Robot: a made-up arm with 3 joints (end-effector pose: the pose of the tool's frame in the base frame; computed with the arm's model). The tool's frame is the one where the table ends. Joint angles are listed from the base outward.
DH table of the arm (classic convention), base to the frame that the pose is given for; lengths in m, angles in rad. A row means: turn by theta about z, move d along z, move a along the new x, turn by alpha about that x. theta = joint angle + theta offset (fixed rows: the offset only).
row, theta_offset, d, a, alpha
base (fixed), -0.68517, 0, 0.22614, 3.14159
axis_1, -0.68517, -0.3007, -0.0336, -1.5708
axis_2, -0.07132, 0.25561, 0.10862, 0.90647
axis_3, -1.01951, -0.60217, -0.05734, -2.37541
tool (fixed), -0.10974, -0.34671, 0, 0
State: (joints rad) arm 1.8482 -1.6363 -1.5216
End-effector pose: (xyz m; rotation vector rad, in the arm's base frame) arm -0.1404 -0.4477 0.2236 2.3174 -0.0368 1.3459
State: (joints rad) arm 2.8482 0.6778 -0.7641
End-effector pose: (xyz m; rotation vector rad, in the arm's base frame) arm 0.4490 0.0676 0.5176 0.6046 0.4614 -1.5885
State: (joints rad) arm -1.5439 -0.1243 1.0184
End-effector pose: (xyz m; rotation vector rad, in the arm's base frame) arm 0.0254 -0.0975 0.4176 -0.0823 0.2262 1.4188
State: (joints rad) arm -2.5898 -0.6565 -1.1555
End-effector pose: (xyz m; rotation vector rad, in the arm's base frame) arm 0.1144 0.1093 0.6301 1.5263 -0.9849 -0.9993
